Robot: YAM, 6 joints.
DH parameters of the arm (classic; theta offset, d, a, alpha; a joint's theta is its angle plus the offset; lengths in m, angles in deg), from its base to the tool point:
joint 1: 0 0.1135 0.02 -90
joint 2: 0 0 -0.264 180
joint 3: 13.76 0 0.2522 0
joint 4: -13.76 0 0.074 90
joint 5: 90 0 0 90
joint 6: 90 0.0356 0 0
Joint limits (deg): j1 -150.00..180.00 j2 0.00..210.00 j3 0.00..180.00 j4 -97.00..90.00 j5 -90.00..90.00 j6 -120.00..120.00
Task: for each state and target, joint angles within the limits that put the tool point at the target. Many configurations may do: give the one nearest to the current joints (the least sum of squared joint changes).
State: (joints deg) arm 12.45 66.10 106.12 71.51 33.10 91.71
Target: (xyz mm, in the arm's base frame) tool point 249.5 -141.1 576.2
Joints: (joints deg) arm -25.32 91.44 100.97 64.92 35.85 91.71
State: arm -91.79 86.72 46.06 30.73 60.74 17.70
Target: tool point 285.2 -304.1 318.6
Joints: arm -42.92 102.43 74.29 34.12 53.16 17.70
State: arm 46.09 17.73 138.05 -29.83 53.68 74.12
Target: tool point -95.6 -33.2 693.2
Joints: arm 7.68 61.67 144.70 -13.40 34.43 74.12
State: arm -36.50 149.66 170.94 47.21 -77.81 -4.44
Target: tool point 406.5 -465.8 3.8
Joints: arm -51.61 188.03 157.88 29.15 -55.45 -4.44
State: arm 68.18 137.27 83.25 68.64 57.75 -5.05
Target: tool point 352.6 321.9 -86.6
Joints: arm 45.88 167.83 89.45 61.23 54.65 -5.05
